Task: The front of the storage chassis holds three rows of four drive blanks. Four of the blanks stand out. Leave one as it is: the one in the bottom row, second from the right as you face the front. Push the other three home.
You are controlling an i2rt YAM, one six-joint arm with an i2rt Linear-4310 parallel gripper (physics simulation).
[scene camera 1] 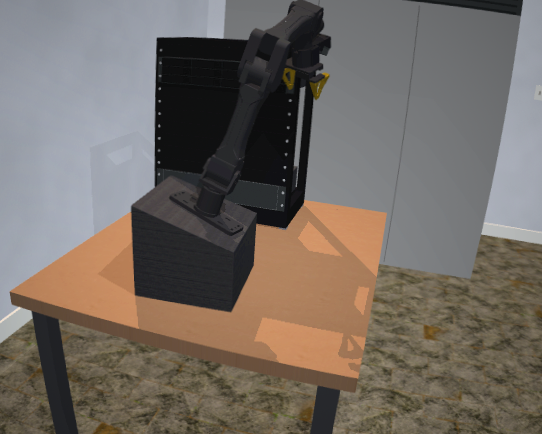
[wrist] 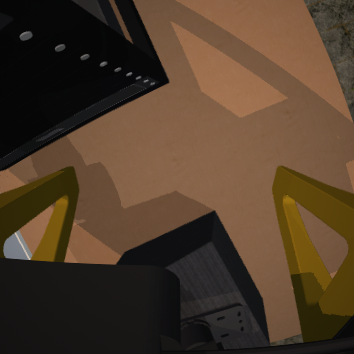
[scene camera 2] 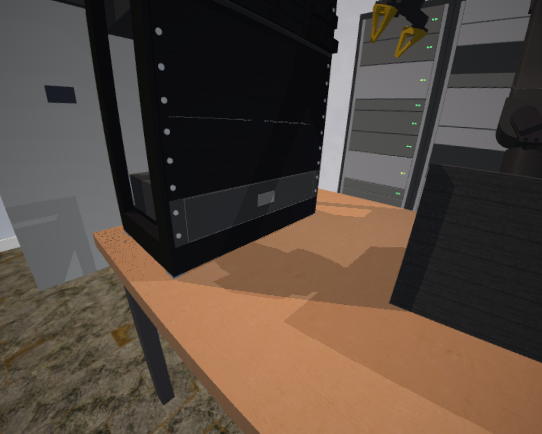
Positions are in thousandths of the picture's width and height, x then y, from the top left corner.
A black rack shows in scene camera 1 (363,213), in the wrist view (196,196) and in scene camera 2 (396,427).
